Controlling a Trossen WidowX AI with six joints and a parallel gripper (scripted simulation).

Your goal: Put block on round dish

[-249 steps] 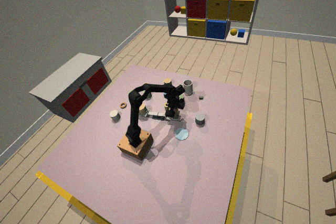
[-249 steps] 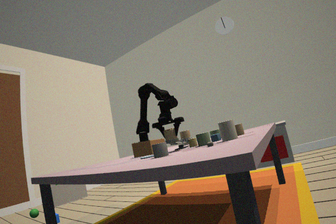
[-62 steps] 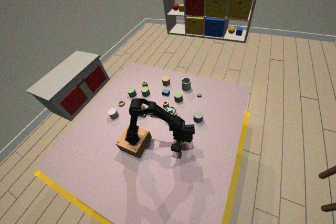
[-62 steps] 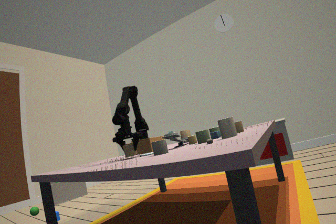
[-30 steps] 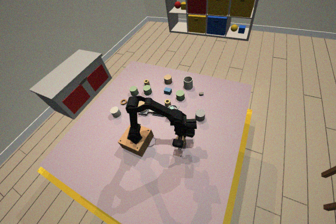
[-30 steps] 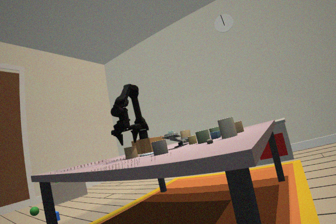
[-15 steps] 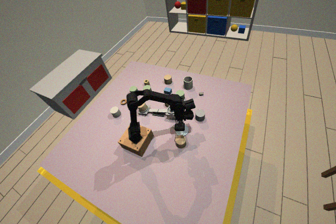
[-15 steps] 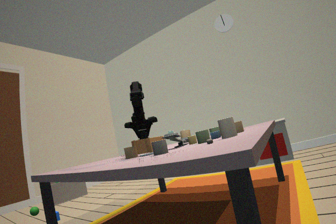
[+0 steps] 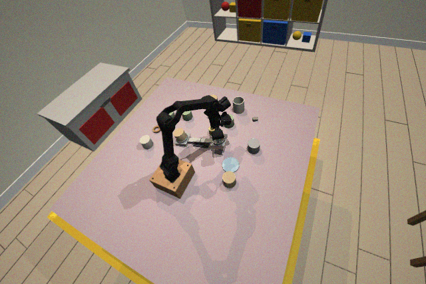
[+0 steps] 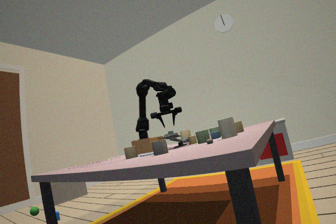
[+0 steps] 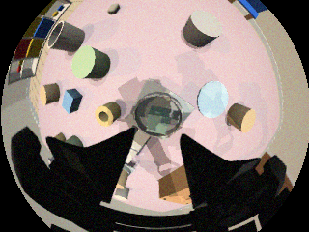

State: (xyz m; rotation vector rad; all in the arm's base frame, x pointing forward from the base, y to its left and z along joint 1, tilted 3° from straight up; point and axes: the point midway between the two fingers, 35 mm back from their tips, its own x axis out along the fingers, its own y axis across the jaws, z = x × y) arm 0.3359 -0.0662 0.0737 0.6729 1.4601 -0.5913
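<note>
The pale blue round dish lies 13 cm to the right of my gripper tip, 13 cm below it and 8 cm behind it. Round my gripper tip: dark block: 30 cm ahead, 12 cm below, 9 cm to the right; grey cylinder: 18 cm to the right, 10 cm ahead, 9 cm below; cream cylinder: 43 cm to the left, 23 cm behind, 9 cm below.
</note>
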